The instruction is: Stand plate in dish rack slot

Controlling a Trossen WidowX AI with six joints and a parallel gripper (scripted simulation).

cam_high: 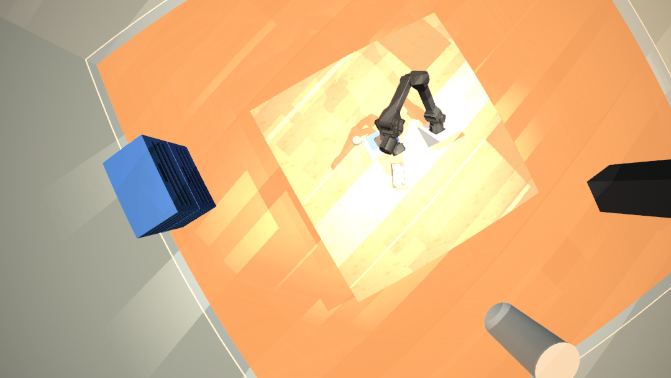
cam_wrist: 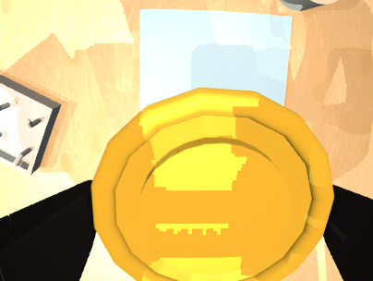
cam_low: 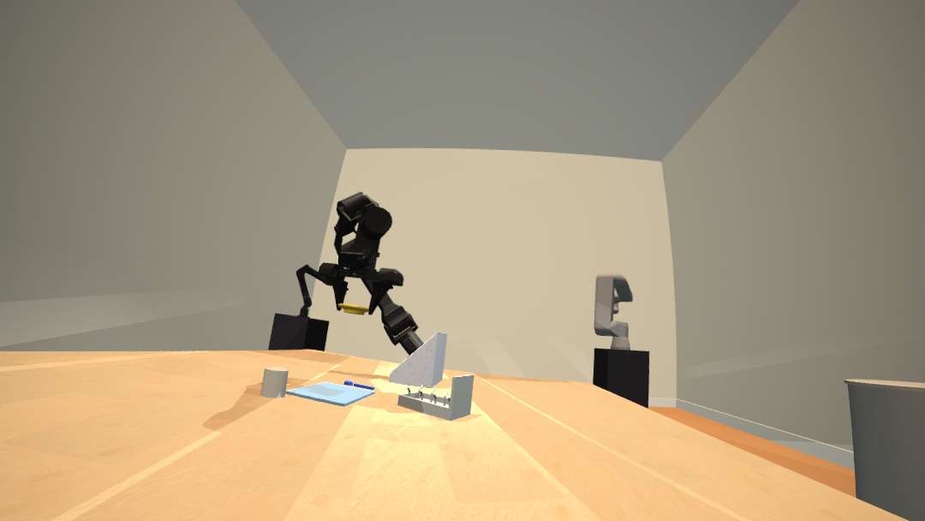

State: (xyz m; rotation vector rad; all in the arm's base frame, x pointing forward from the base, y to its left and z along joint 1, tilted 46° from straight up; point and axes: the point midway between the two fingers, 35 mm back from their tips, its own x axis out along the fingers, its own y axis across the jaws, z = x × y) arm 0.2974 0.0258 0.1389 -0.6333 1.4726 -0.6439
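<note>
Now: gripper tip 20 cm to the right of the grey dish rack, 15 cm above it and 1 cm past it. Also, from my gripper tip: light blue mat: 18 cm below, 2 cm to the right; then yellow plate: 1 cm above.
</note>
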